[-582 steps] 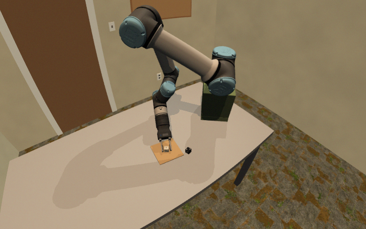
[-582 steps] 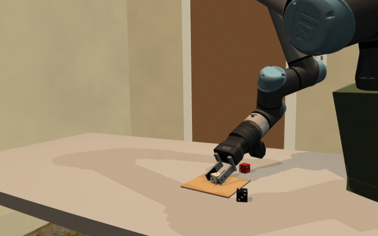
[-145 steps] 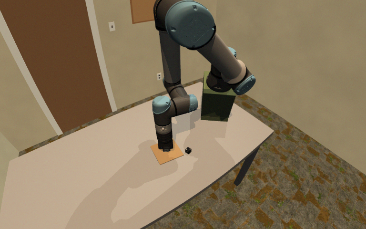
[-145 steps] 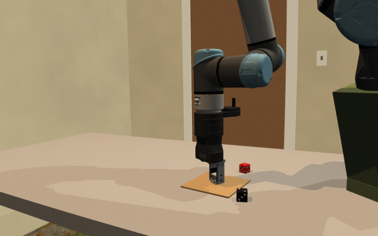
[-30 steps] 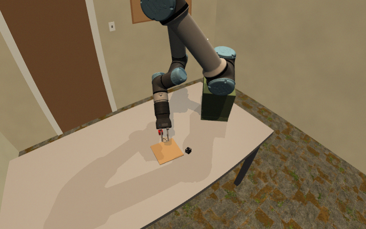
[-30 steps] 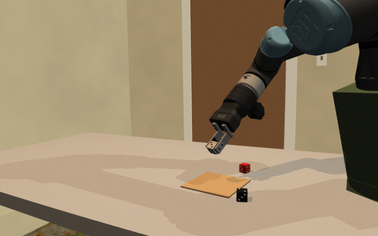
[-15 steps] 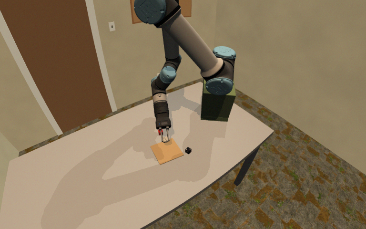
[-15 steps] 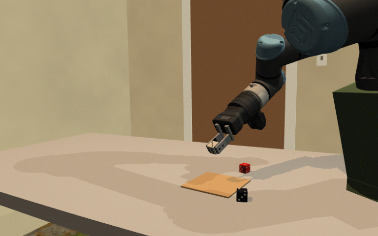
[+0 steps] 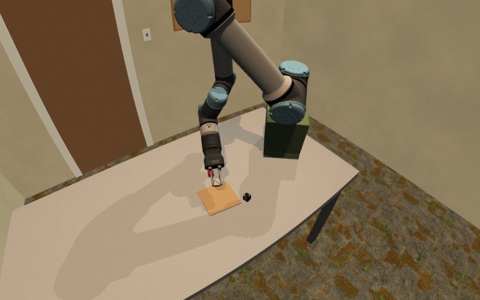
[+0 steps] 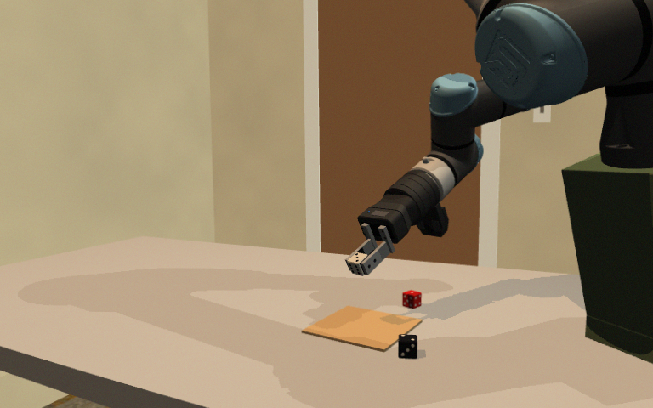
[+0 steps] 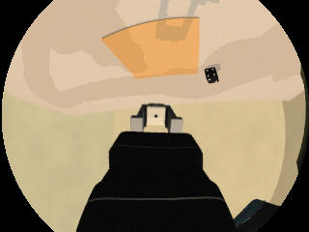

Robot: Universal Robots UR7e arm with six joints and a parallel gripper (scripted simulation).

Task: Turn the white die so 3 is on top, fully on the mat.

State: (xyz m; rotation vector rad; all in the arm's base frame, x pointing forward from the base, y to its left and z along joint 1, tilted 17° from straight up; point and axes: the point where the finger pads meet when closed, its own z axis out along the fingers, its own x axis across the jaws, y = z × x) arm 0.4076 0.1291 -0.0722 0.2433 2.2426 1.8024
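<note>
Now: hand 11 cm above the orange mat. Round my hand: white die 1 cm to the left; black die 10 cm behind, 6 cm to the left, 9 cm below; red die 2 cm behind, 14 cm to the right, 9 cm below.
</note>
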